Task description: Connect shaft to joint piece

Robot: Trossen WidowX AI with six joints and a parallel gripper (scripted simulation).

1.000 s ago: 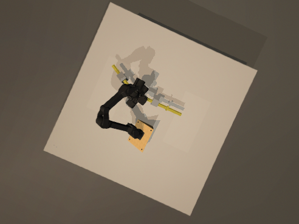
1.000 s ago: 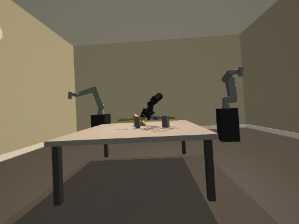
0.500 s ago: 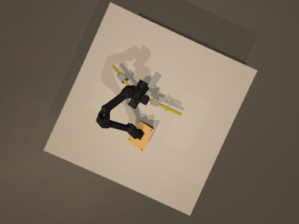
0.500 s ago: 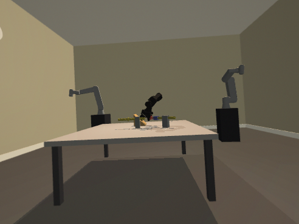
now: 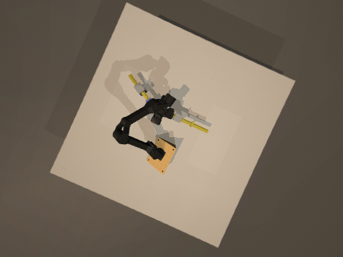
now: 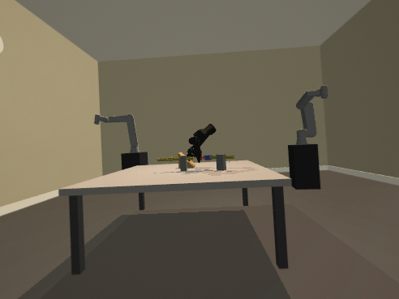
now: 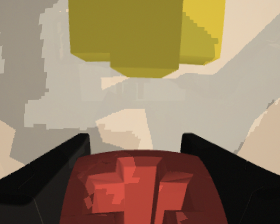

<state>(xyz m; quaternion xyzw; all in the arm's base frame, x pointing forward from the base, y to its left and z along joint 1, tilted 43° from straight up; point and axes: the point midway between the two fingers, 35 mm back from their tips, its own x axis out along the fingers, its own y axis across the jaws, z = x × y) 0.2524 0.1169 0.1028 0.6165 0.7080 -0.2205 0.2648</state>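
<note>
Right now my gripper tip is 10 mm to the right of the red joint piece and 40 mm below it.
</note>
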